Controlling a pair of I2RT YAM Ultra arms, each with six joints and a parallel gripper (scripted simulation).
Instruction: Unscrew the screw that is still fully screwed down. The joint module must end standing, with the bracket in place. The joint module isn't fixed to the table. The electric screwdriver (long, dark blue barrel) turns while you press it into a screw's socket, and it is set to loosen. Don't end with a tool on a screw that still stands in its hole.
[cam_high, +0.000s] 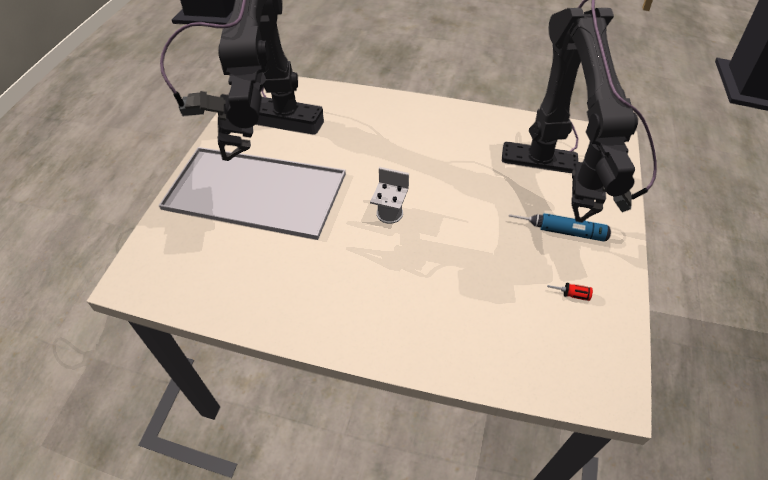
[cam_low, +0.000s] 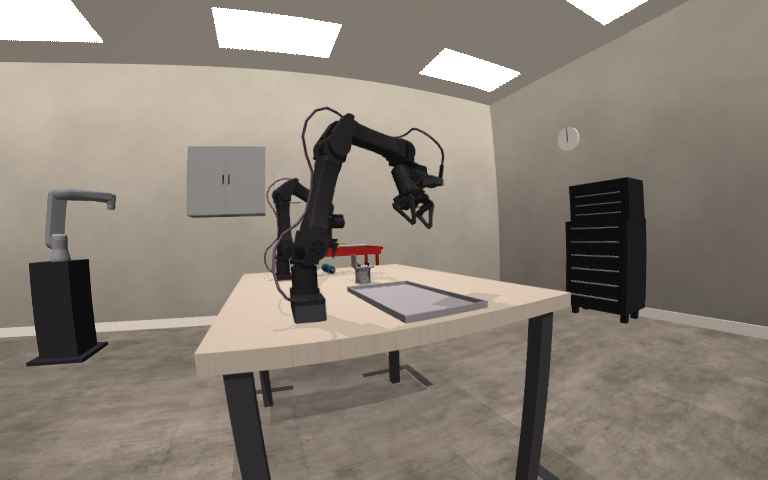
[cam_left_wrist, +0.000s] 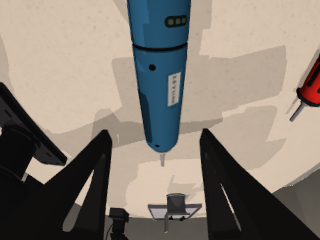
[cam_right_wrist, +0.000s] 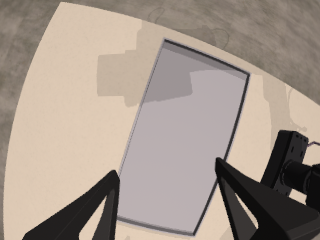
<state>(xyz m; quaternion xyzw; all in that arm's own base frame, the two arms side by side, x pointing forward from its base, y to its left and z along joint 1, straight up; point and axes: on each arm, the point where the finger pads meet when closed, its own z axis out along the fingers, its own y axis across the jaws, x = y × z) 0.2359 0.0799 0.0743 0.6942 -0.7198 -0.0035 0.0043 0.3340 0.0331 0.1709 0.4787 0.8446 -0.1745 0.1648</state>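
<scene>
Now: the grey L-shaped bracket 35 cm to the left of my right hand, 14 cm below it and 6 cm behind it. From my right hand the other things lie so: shallow grey tray (20 cm below, 6 cm behind); then small red-handled screwdriver (77 cm to the left, 19 cm below, 8 cm ahead).
</scene>
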